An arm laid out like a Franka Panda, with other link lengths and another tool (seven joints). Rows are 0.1 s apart.
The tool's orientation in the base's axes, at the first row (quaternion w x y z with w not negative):
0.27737, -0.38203, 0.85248, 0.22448
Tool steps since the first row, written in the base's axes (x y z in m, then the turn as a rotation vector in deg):
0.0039, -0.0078, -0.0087, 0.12, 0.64, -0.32
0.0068, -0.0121, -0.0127, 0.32, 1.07, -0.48
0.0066, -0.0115, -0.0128, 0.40, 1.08, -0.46
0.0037, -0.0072, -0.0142, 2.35, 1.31, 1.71
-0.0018, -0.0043, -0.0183, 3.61, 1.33, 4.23
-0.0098, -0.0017, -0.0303, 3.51, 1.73, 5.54
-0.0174, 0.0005, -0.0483, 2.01, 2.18, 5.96
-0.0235, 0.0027, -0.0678, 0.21, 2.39, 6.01
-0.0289, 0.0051, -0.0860, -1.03, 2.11, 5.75
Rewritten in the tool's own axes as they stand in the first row. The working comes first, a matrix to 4 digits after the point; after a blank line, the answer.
The tool's axes in the first row as the columns of a matrix, in the base's axes (used below as rounded here):
-0.5542, -0.7759, 0.3014
-0.5268, 0.6073, 0.5947
-0.6444, 0.1708, -0.7453

0.0076, -0.0092, 0.0030, -0.20, 0.24, 0.66
0.0108, -0.0148, 0.0043, -0.43, 0.32, 1.09
0.0106, -0.0143, 0.0047, -0.49, 0.27, 1.11
0.0109, -0.0097, 0.0074, -3.09, -0.74, 0.21
0.0151, -0.0043, 0.0105, -5.43, -1.27, -1.27
0.0259, 0.0014, 0.0186, -6.43, -0.73, -2.04
0.0405, 0.0056, 0.0311, -6.10, 0.78, -2.54
0.0553, 0.0083, 0.0451, -5.25, 2.32, -2.99
0.0687, 0.0108, 0.0584, -4.25, 3.06, -3.34

